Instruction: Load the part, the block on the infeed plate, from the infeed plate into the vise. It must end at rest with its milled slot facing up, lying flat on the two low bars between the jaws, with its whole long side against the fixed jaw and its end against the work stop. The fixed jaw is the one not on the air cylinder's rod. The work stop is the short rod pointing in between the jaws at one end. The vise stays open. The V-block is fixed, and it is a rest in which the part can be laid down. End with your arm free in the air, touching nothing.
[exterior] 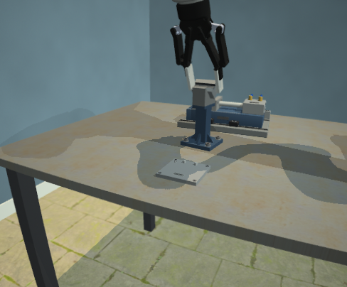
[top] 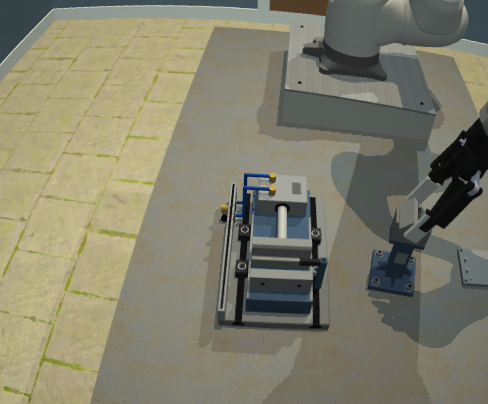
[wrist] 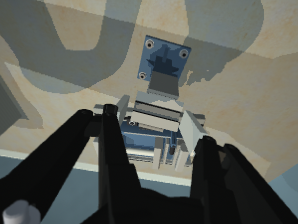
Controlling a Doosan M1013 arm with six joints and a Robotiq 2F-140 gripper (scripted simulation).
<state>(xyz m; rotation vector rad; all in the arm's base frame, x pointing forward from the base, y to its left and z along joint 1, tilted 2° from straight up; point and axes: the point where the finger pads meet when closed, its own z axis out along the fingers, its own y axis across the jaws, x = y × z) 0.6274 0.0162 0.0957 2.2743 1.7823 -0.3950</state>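
The part is 2 cm below my hand. From my hand the other things lie so: work stop 18 cm to the right, 9 cm below, 4 cm ahead; then moving jaw 23 cm to the right, 10 cm below; then blue pedestal 12 cm below, 1 cm to the right.
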